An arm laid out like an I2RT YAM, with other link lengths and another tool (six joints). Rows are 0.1 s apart.
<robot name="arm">
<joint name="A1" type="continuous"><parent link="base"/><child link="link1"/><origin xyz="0 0 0.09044" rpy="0 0 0"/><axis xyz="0 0 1"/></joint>
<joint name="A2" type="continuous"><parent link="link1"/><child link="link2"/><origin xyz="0.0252 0.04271 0.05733" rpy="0 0 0"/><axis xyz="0 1 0"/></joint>
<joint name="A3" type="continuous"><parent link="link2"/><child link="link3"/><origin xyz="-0.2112 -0.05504 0" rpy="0 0 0"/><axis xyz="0 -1 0"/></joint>
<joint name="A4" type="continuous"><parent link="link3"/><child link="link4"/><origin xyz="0.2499 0.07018 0.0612" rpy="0 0 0"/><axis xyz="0 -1 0"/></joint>
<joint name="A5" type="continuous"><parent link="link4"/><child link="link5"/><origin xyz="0.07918 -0.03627 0.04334" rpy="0 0 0"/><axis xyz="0 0 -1"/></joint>
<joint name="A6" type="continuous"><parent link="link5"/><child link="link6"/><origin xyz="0.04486 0 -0.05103" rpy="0 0 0"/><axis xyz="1 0 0"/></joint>
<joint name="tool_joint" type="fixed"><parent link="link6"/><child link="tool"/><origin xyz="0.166 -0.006 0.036" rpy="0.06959 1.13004 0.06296"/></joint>
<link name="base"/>
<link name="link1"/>
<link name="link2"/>
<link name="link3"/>
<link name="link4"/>
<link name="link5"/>
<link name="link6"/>
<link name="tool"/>
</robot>
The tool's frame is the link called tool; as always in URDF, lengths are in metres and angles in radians. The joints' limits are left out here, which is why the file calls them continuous.
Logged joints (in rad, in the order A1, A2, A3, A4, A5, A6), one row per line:
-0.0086 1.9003 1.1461 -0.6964 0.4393 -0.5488
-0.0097 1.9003 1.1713 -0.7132 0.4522 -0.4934
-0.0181 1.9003 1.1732 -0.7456 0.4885 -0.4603
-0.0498 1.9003 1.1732 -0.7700 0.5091 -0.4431
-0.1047 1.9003 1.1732 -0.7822 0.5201 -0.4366
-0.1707 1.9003 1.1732 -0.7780 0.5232 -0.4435
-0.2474 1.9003 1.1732 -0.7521 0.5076 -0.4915
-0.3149 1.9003 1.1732 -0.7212 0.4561 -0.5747
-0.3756 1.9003 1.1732 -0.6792 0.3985 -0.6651
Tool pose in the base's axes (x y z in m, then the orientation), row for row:
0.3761 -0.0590 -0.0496 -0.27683 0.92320 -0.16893 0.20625
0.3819 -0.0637 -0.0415 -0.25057 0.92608 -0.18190 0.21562
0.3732 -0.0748 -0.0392 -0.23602 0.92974 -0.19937 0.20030
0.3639 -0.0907 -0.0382 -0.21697 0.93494 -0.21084 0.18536
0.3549 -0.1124 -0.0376 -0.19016 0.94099 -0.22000 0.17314
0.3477 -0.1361 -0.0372 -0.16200 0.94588 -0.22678 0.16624
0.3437 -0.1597 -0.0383 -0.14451 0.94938 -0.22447 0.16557
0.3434 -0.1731 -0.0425 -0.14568 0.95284 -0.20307 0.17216
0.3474 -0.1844 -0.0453 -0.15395 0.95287 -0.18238 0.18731
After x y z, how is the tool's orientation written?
As a quaternion, x y z w.
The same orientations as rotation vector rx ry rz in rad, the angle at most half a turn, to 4 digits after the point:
-0.7712 2.5720 -0.4706
-0.6946 2.5672 -0.5043
-0.6597 2.5985 -0.5572
-0.6113 2.6342 -0.5941
-0.5394 2.6690 -0.6240
-0.4612 2.6931 -0.6457
-0.4116 2.7040 -0.6393
-0.4134 2.7041 -0.5763
-0.4333 2.6819 -0.5133

